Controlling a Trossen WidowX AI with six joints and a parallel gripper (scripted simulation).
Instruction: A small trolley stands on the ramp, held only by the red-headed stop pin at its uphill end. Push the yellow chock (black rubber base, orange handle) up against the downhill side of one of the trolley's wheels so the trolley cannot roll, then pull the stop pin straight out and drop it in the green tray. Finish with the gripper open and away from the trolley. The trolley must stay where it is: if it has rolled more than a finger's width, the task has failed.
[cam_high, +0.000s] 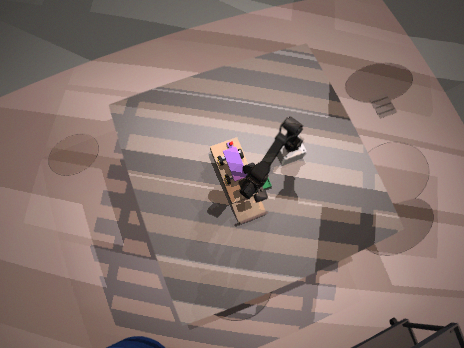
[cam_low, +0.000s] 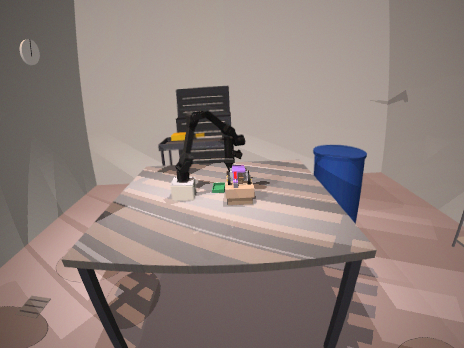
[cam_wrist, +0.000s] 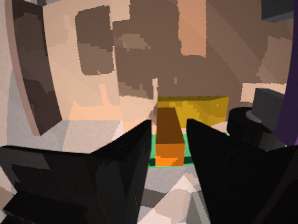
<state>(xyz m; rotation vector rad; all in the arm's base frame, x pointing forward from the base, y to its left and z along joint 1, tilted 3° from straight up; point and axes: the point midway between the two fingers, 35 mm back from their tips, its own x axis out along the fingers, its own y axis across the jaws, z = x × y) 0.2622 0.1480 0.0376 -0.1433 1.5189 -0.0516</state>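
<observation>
My gripper tip is now 2 cm to the left of the yellow chock and 1 cm above it. Also, from my gripper tip: purple trolley (12 cm to the right, 6 cm ahead, 2 cm above); tan ramp (12 cm to the right, 6 cm ahead, 4 cm below); green tray (10 cm below, 7 cm behind, 4 cm to the right).
</observation>
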